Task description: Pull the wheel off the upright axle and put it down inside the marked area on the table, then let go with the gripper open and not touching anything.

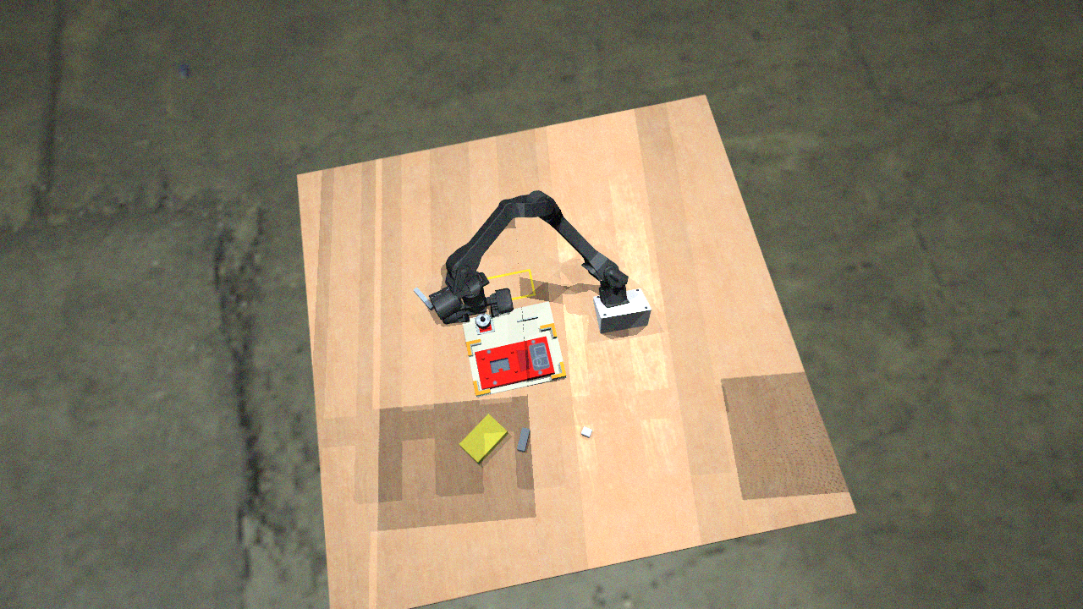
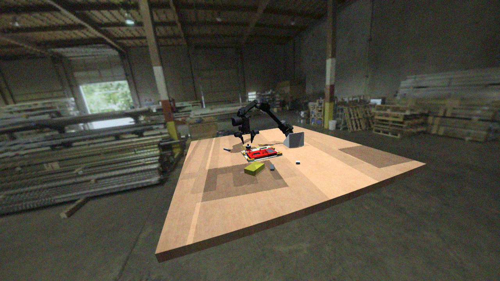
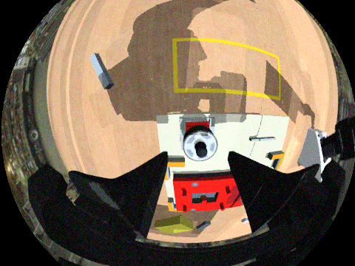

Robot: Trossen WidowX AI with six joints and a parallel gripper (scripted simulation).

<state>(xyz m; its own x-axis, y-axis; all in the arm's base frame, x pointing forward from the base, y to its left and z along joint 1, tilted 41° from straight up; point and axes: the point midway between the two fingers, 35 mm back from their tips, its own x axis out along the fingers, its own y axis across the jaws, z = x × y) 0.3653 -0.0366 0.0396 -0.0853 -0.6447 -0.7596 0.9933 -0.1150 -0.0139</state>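
My gripper tip is now 100 mm to the right of the white board, 60 mm past it and 50 mm above it. Also, from my gripper tip: grey bar 140 mm ahead, 130 mm to the right, 60 mm below; then yellow block 310 mm to the left, 70 mm ahead, 50 mm below.
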